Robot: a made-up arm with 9 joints. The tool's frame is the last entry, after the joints. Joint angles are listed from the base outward. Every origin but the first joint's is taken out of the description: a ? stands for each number. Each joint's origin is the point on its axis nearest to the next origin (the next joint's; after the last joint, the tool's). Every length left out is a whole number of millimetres.
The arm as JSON. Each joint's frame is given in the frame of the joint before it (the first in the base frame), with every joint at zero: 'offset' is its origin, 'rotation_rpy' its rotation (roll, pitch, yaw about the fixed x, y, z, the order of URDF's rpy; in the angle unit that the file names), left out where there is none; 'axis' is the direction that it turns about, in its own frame. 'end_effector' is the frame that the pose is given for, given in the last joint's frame.
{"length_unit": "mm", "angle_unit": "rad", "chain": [
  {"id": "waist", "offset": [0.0, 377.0, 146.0], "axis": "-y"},
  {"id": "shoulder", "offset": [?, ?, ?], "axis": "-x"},
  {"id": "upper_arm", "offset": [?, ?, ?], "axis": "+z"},
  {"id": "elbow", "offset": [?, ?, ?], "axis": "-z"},
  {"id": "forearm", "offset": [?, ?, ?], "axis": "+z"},
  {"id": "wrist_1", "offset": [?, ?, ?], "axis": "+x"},
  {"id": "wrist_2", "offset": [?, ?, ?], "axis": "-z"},
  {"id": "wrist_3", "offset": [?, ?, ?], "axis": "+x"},
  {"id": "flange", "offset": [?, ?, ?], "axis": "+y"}
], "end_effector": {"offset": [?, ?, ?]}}
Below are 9 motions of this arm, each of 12 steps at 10 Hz.
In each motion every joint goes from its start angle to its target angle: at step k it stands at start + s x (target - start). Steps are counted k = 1, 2, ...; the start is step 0. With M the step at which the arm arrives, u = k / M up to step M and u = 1 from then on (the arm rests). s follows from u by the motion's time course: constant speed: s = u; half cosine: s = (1 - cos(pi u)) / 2; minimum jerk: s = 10 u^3 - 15 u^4 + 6 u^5.
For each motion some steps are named. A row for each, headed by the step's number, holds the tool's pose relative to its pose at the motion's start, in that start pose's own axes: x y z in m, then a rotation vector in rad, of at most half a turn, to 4 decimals.
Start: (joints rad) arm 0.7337 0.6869 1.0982 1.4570 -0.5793 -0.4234 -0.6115 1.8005 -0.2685
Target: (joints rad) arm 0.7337 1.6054 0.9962 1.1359 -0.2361 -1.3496 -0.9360 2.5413 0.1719
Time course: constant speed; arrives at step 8
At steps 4, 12:
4: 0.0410 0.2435 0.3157 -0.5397 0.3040 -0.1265
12: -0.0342 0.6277 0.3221 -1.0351 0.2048 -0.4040

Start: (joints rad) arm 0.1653 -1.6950 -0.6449 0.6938 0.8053 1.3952 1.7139 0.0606 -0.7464
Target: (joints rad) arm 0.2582 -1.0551 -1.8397 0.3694 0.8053 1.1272 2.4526 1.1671 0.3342
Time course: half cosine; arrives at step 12
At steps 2, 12:
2: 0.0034 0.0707 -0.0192 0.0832 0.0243 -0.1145
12: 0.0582 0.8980 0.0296 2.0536 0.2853 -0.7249

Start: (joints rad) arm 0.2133 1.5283 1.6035 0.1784 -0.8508 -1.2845 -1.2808 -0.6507 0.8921
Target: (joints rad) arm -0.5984 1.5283 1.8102 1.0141 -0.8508 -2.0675 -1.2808 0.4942 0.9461
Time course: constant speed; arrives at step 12
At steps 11, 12:
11: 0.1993 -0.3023 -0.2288 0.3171 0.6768 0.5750
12: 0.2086 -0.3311 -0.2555 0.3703 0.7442 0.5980

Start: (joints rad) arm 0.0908 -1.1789 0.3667 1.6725 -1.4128 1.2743 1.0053 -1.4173 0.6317
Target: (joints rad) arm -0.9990 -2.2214 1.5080 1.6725 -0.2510 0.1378 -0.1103 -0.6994 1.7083
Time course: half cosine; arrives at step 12
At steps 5, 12:
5: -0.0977 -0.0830 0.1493 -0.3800 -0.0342 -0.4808
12: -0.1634 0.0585 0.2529 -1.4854 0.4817 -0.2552

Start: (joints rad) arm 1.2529 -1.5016 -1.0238 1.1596 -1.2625 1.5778 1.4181 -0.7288 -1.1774
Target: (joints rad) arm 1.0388 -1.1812 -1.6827 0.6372 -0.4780 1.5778 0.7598 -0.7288 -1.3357
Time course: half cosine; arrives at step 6
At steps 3, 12:
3: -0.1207 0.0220 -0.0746 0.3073 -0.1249 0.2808
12: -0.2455 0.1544 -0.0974 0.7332 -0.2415 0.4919

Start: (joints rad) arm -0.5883 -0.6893 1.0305 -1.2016 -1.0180 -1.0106 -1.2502 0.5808 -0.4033
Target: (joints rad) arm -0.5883 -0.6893 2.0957 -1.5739 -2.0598 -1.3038 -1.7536 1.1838 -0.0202
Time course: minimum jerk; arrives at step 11
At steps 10, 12:
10: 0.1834 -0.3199 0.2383 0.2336 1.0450 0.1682
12: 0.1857 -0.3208 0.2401 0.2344 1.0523 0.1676

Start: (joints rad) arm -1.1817 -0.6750 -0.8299 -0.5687 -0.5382 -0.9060 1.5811 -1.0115 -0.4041
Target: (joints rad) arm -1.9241 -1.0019 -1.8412 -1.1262 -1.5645 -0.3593 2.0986 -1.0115 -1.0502
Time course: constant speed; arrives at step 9
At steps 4, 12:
4: -0.2299 -0.3668 0.1652 -0.8749 0.2793 0.0874
12: -0.5050 -0.2637 0.7747 -1.9519 0.7332 -0.1380

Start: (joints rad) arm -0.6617 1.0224 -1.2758 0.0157 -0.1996 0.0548 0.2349 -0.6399 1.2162
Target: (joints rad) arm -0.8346 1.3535 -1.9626 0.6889 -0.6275 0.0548 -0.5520 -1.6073 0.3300
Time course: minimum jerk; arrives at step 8
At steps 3, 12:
3: -0.0694 0.1819 -0.0630 0.1009 -0.1666 -0.3420
12: -0.0767 0.5433 0.1105 -0.0377 -0.2250 -1.0323

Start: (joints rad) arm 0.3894 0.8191 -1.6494 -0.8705 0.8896 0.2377 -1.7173 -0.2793 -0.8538
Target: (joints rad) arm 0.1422 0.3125 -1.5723 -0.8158 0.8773 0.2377 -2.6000 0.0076 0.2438
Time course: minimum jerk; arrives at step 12
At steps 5, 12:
5: 0.1672 0.0714 0.0364 0.2627 0.1104 0.1759
12: 0.4760 0.1382 0.2285 0.3631 0.3431 0.7919

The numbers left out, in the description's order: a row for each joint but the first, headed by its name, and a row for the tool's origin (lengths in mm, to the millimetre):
shoulder: 186.0 0.0 -88.0
upper_arm: 0.0 -116.0 65.0
elbow: 13.0 147.0 0.0
forearm: -339.0 45.0 0.0
wrist_1: -102.0 83.0 0.0
wrist_2: 0.0 -148.0 -382.0
wrist_3: 406.0 -61.0 0.0
flange: 0.0 -148.0 44.0
tool: -316.0 0.0 21.0

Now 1 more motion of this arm.
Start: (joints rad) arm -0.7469 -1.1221 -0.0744 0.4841 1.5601 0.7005 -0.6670 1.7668 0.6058
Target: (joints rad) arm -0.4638 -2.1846 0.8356 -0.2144 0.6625 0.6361 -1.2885 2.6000 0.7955
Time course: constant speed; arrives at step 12
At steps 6, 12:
6: 0.1863 -0.1234 -0.4208 0.4859 1.0933 0.0640
12: -0.1312 -0.2009 -0.5611 0.9171 2.0342 -0.4239

